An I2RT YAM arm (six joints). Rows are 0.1 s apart.
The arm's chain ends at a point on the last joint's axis. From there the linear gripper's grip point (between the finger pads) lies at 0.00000 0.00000 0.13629 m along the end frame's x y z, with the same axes.
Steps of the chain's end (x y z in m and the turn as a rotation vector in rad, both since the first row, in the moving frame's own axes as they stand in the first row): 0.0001, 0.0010, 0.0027, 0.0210, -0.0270, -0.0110; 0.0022, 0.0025, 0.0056, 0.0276, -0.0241, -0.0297; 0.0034, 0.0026, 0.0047, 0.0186, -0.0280, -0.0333; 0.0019, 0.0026, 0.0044, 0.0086, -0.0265, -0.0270; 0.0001, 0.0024, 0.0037, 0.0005, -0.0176, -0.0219; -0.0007, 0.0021, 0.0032, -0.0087, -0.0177, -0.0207; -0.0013, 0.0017, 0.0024, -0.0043, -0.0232, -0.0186; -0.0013, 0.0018, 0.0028, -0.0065, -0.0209, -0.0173; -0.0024, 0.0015, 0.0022, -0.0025, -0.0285, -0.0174; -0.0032, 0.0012, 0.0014, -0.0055, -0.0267, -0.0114; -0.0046, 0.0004, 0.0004, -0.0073, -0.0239, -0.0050
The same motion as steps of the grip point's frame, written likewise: -0.0036, -0.0018, 0.0026, 0.0210, -0.0270, -0.0110; -0.0011, -0.0012, 0.0055, 0.0276, -0.0241, -0.0297; -0.0005, 0.0001, 0.0046, 0.0186, -0.0280, -0.0333; -0.0017, 0.0015, 0.0043, 0.0086, -0.0265, -0.0270; -0.0023, 0.0024, 0.0037, 0.0005, -0.0176, -0.0219; -0.0031, 0.0033, 0.0032, -0.0087, -0.0177, -0.0207; -0.0045, 0.0023, 0.0024, -0.0043, -0.0232, -0.0186; -0.0041, 0.0027, 0.0028, -0.0065, -0.0209, -0.0173; -0.0063, 0.0019, 0.0021, -0.0025, -0.0285, -0.0174; -0.0068, 0.0020, 0.0013, -0.0055, -0.0267, -0.0114; -0.0079, 0.0014, 0.0004, -0.0073, -0.0239, -0.0050
